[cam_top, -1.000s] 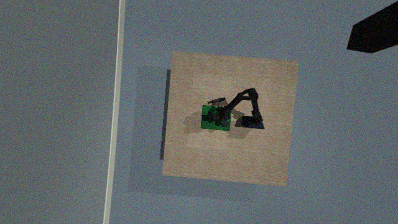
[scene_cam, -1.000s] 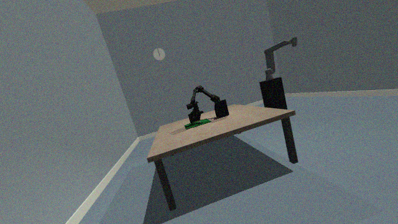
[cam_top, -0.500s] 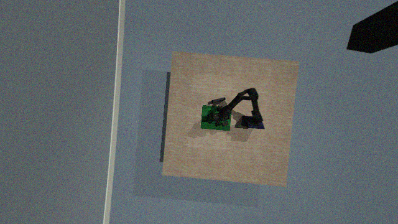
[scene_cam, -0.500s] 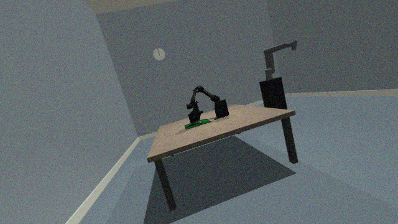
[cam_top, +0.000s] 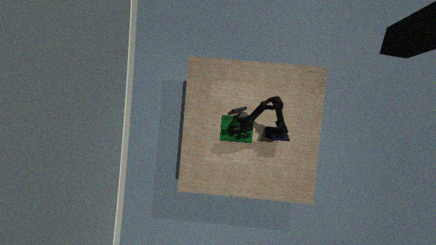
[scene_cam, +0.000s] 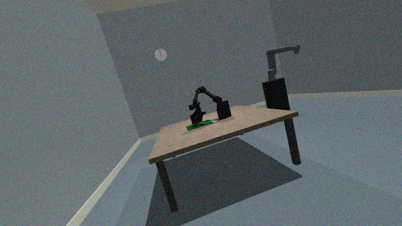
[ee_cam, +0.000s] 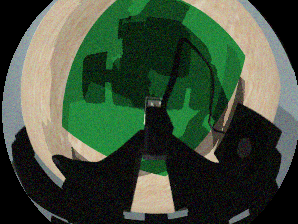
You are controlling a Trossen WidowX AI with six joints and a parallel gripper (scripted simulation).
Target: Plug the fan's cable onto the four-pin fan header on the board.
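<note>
My gripper tip is 10 mm below the dark plug and 10 mm short of it. Also, from my gripper tip: green board (60 mm below, 40 mm ahead, 30 mm to the left); then dark fan (140 mm to the right, 60 mm ahead, 20 mm above); then white fan header (40 mm below, 10 mm ahead).
</note>
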